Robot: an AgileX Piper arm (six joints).
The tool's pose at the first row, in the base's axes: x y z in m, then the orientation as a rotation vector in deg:
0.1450 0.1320 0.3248 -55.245 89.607 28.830
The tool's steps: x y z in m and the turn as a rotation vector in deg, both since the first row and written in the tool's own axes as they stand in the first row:
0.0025 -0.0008 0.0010 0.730 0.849 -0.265
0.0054 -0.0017 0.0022 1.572 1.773 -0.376
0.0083 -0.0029 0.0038 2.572 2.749 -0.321
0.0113 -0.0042 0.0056 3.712 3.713 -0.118
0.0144 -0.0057 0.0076 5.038 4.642 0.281
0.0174 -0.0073 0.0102 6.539 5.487 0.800
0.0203 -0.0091 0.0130 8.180 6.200 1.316
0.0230 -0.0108 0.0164 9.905 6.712 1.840
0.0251 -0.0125 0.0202 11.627 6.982 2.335
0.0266 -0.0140 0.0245 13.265 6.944 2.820
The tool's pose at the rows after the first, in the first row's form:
0.1463 0.1316 0.3223 -55.211 90.303 27.690
0.1477 0.1311 0.3195 -55.002 91.159 26.530
0.1497 0.1308 0.3165 -54.563 92.162 25.329
0.1519 0.1305 0.3135 -53.894 93.242 24.116
0.1543 0.1302 0.3104 -52.914 94.405 22.895
0.1572 0.1304 0.3072 -51.668 95.561 21.644
0.1603 0.1307 0.3041 -50.257 96.591 20.328
0.1637 0.1315 0.3011 -48.694 97.433 19.034
0.1674 0.1328 0.2985 -47.065 98.026 17.828
0.1712 0.1348 0.2963 -45.400 98.322 16.823

